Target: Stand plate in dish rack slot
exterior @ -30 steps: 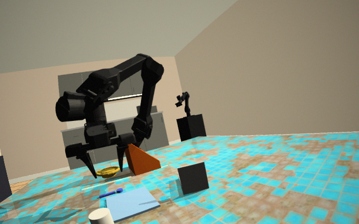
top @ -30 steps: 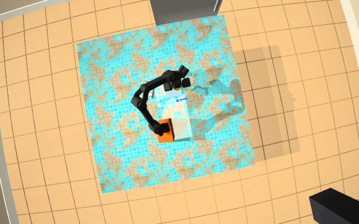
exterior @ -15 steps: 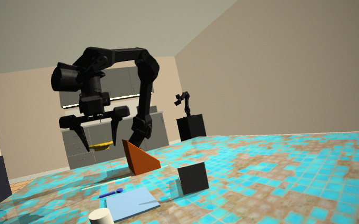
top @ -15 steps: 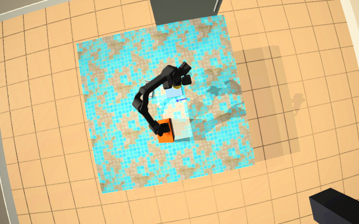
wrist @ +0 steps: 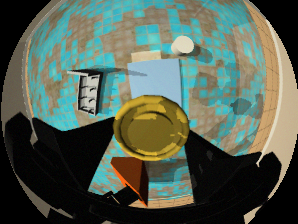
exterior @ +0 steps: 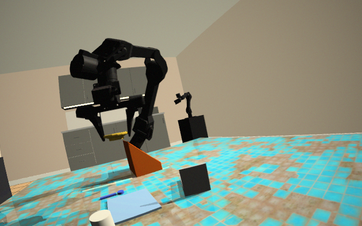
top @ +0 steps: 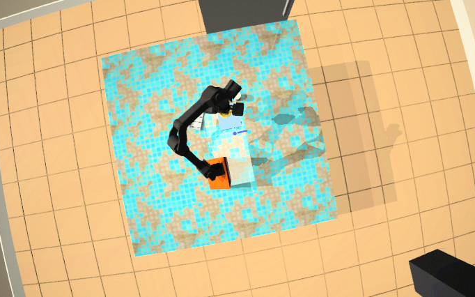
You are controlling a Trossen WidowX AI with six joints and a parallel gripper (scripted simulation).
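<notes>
The dish rack lies 4 cm ahead of my gripper tip, 18 cm to the left of it and 16 cm below it. The rest, counted from my gripper tip: white cylinder: 10 cm ahead, 9 cm to the right, 16 cm below; then light blue mat: 1 cm ahead, 1 cm to the right, 19 cm below; then yellow plate: 1 cm above.
</notes>
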